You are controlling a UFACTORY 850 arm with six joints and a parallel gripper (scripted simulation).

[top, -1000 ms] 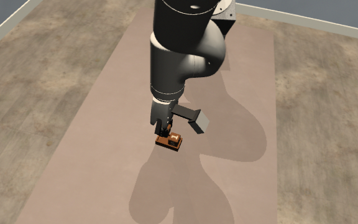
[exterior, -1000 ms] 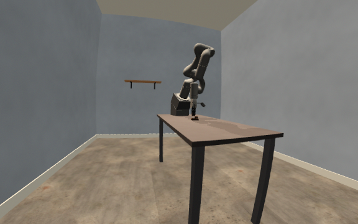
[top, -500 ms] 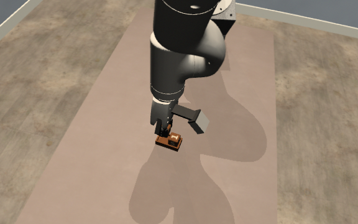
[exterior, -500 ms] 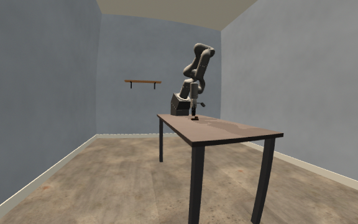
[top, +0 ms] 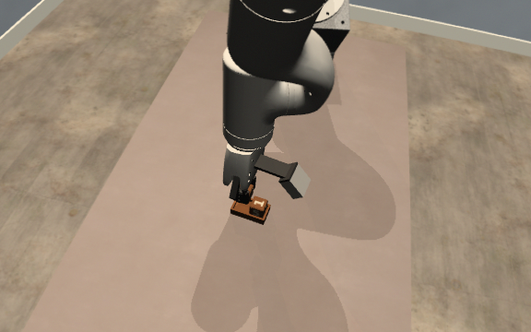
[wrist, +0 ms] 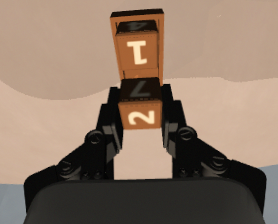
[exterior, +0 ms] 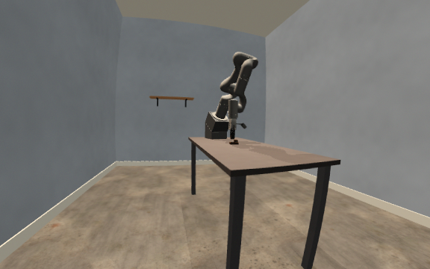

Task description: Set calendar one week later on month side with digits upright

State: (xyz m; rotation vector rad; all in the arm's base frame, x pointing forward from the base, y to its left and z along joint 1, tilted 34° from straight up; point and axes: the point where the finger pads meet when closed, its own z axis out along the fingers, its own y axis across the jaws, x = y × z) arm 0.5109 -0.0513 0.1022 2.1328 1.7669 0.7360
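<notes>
Right now the wooden tray is 6 cm below my hand and 2 cm to the left of it. Also, from my hand: wooden cube: 2 cm below.
</notes>
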